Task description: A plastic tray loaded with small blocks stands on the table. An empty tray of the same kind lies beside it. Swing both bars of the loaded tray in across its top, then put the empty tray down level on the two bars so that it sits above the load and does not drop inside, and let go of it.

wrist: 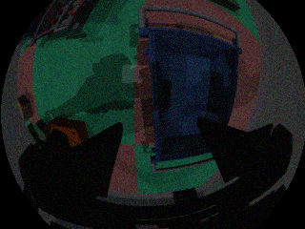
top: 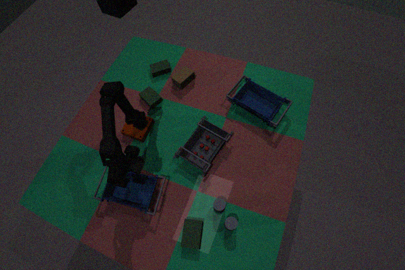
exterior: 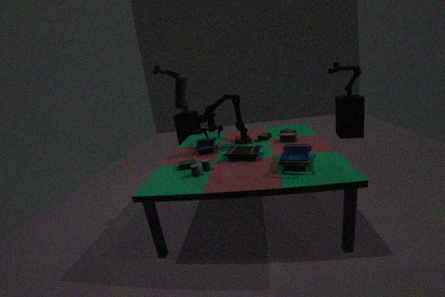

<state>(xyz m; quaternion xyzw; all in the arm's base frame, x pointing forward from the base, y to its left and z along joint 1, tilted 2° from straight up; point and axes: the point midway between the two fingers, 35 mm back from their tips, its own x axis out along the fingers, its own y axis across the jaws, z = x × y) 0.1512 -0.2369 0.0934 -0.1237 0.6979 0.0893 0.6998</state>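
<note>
My gripper tip is 7 cm to the left of the blue tray, 5 cm above it and 2 cm short of it.
</note>
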